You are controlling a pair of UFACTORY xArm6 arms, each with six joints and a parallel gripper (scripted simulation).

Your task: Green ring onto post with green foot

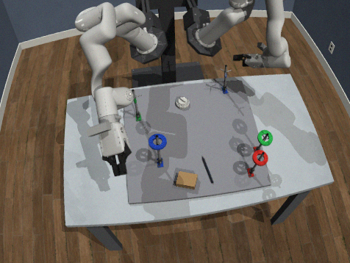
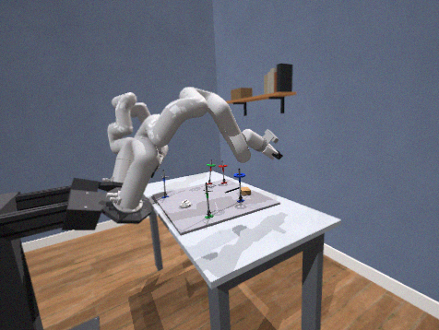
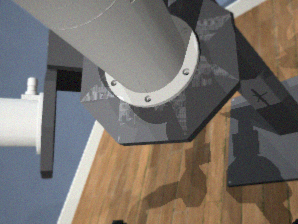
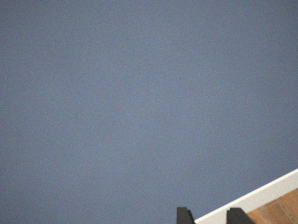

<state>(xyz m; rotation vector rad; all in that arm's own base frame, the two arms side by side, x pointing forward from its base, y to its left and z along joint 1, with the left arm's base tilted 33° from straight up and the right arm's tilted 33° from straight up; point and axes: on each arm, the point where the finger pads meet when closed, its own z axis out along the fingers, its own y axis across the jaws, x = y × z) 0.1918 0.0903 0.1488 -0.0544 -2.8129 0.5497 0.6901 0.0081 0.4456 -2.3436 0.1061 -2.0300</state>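
Note:
My right hand is 12 cm past the green ring, 59 cm to the right of it and 14 cm above it. Also, from my right hand: black pen (13 cm behind, 33 cm to the left, 28 cm below); then blue ring (17 cm behind, 15 cm to the left, 12 cm below); then wooden block (5 cm behind, 24 cm to the left, 27 cm below).

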